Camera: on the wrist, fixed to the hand. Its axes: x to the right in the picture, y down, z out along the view.
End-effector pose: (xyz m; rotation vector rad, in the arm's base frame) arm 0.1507 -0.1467 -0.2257 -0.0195 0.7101 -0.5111
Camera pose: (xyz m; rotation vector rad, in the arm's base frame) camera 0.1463 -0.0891 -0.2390 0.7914 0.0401 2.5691
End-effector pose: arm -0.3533 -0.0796 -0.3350 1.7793 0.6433 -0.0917
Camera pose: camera -0.3527 -0.0761 -0.2758 0.6611 -2.3022 1.8007
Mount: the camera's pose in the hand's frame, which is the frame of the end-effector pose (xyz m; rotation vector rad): -0.0208 0.0511 -0.0217 0.1912 0.0057 -3.0862
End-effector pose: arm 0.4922 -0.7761 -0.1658 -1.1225 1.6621 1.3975
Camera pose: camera 0.4540 -0.7910 -0.1229 -1.4744 -0.8942 -0.8632
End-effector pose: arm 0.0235 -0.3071 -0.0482 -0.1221 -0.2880 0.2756
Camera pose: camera -0.0020 -0.2659 -0.0824 0.5738 -0.1532 -2.7472
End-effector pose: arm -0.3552 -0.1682 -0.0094 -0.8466 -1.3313 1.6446
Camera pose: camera -0.3369 -0.1825 -0.0639 1.2223 -0.6910 -0.8258
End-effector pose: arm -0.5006 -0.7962 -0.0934 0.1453 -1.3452 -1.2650
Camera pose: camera -0.4486 -0.7729 -0.0772 -1.4758 -0.0371 1.3761
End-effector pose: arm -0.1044 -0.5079 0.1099 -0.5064 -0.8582 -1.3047
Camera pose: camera -0.0501 -0.5000 0.0875 -0.9930 0.6379 1.5897
